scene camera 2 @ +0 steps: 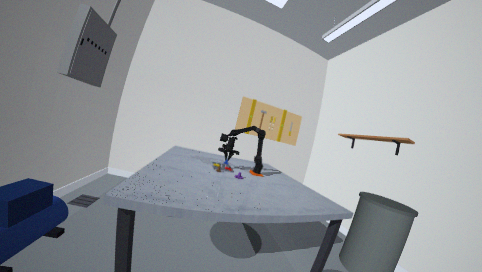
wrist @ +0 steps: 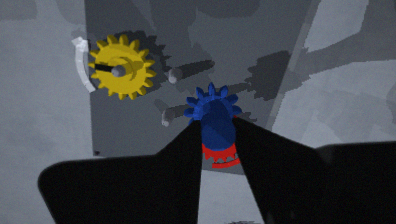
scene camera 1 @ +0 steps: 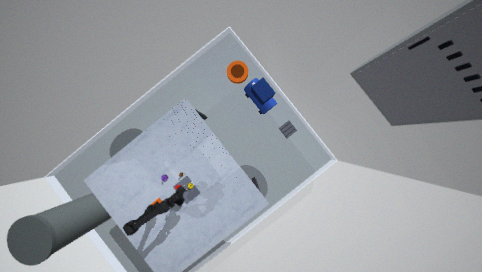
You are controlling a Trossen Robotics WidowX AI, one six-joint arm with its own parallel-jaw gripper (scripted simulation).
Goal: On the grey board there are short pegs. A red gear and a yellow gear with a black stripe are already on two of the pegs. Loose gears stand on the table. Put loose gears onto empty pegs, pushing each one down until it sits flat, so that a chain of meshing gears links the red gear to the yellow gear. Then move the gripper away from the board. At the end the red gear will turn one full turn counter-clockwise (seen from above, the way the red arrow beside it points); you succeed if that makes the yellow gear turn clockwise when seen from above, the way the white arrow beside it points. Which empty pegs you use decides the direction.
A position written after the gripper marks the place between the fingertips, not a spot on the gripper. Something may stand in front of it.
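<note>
The gripper (wrist: 216, 126) holds a blue gear (wrist: 213, 109), and a yellow gear (wrist: 137, 67) is there as well. Scene camera 1 does not show the blue gear, hidden by the gripper.
</note>
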